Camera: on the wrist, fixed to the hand. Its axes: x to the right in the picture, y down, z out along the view.
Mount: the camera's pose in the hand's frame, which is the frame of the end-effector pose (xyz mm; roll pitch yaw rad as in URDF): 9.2 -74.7 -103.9 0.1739 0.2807 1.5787
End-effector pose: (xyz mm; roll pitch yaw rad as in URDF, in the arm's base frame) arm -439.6 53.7 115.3 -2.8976 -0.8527 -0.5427
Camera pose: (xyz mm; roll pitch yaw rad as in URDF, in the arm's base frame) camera -486.6 137.4 200.4 -2.1167 -0.0184 -2.1461
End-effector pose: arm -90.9 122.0 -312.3 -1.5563 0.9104 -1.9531
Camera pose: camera -212.0 102.3 -274.7 1.9430 0.6259 1.5191
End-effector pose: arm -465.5 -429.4 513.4 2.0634 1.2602 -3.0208
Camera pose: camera -437.2 -553.8 499.5 1.8101 -0.3110 3.0396
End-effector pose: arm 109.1 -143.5 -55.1 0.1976 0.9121 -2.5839
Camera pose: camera 154.5 -52.9 -133.7 1.0857 0.0448 -0.9427
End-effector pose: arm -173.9 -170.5 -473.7 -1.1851 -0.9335 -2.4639
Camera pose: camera -237.3 -61.9 -448.4 -1.3212 0.6408 -2.3328
